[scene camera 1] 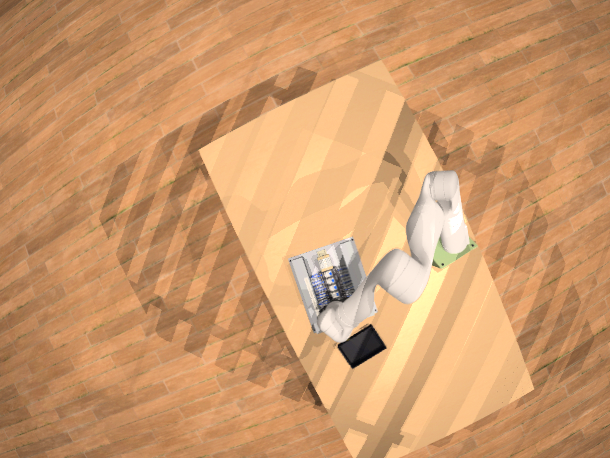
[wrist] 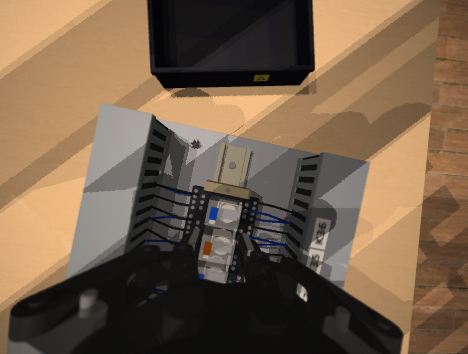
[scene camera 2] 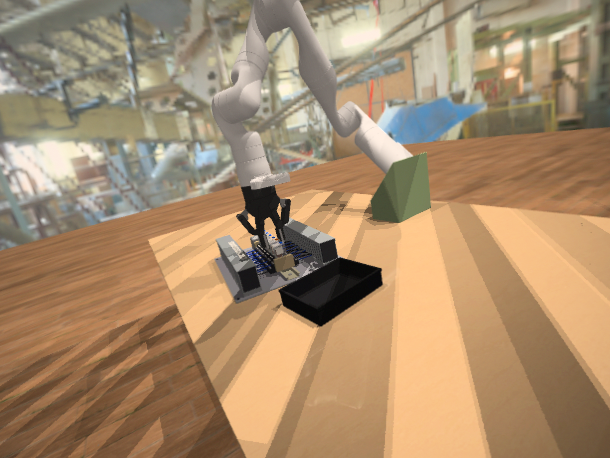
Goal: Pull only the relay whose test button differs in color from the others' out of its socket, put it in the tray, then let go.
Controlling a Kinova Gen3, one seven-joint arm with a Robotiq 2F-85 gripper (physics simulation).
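Frame: origin at the arm's base, x ahead, y left, z up, level; centimetres.
Seen in the pictures: gripper, fingertip midpoint: (wrist: 219, 241) (scene camera 2: 274, 245); arm's base, origin of the base link: (scene camera 1: 454, 243) (scene camera 2: 404, 171).
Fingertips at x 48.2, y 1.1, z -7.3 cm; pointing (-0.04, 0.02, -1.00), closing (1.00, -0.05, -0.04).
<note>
Offsets run from my fingertips to a thing's top centre. "*": to the spot under its first point.
The relay with the orange test button @[dx -0.2, dy -0.2, dz +1.4 cm] (wrist: 207, 248) stands in the row on the panel, between relays with blue buttons, such as the nearest one @[dx +0.1, dy +2.6, dz +1.2 cm] (wrist: 227, 212). My gripper (scene camera 2: 272, 242) (wrist: 219, 241) is shut on the orange-button relay, one finger on each side. That relay looks slightly larger than its neighbour in the wrist view, but I cannot tell how far it is out of its socket. In scene camera 1 the arm hides the gripper. The black tray @[dx -0.6, dy +21.7, dz -2.2 cm] (scene camera 1: 362, 346) (scene camera 2: 300, 306) (wrist: 210, 79) lies beside the panel and looks empty.
Grey slotted wire ducts @[dx -10.3, dy -4.2, dz +0.6 cm] (scene camera 2: 310, 239) (wrist: 117, 165) flank the row, with thin wires running to the sockets. A tan end stop @[dx +0.4, dy +4.4, dz -1.7 cm] (wrist: 227, 189) and bare rail @[* dx +0.8, dy +6.2, dz -5.3 cm] (wrist: 232, 172) lie at the tray-side end. The panel stands near the table's edge. A green base (scene camera 2: 415, 190) carries the arm.
</note>
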